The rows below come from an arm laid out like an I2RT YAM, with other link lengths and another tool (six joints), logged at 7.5 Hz.
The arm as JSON. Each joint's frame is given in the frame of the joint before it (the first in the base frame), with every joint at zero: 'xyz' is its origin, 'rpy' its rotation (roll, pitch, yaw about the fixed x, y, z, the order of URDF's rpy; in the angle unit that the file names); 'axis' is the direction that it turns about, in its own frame. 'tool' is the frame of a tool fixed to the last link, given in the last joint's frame.
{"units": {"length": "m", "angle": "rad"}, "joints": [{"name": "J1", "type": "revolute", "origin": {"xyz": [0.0, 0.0, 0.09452], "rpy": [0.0, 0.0, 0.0]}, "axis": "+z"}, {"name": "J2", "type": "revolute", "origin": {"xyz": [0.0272, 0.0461, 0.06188], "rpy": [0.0, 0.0, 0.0]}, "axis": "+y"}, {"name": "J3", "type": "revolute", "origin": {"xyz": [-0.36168, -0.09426, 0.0], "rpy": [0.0, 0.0, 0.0]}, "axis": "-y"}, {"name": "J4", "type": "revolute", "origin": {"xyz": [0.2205, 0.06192, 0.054], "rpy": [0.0, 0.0, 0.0]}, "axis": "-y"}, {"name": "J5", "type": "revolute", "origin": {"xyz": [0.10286, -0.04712, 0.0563], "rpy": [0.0, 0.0, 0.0]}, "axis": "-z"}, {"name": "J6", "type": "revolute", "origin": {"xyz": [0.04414, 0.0, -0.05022], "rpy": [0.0, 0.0, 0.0]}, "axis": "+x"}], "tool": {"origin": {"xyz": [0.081, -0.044, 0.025], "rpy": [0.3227, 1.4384, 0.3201]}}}
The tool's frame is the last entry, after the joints.
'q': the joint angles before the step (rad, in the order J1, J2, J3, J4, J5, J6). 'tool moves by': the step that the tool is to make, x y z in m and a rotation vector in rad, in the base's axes. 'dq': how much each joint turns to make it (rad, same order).
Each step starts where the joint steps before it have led.
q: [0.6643, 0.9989, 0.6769, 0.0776, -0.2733, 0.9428]
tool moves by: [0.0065, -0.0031, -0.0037, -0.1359, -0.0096, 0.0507]
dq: [-0.0375, 0.0346, 0.0761, -0.1575, -0.0502, -0.1416]
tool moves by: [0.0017, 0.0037, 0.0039, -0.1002, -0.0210, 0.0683]
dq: [-0.0016, 0.0272, 0.0775, -0.1318, -0.0279, -0.1202]
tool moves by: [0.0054, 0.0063, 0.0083, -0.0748, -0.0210, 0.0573]
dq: [0.0004, 0.0393, 0.0847, -0.1064, -0.0175, -0.0971]
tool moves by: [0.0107, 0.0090, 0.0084, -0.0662, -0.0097, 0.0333]
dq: [0.0066, 0.0581, 0.0934, -0.0911, 0.0070, -0.0691]
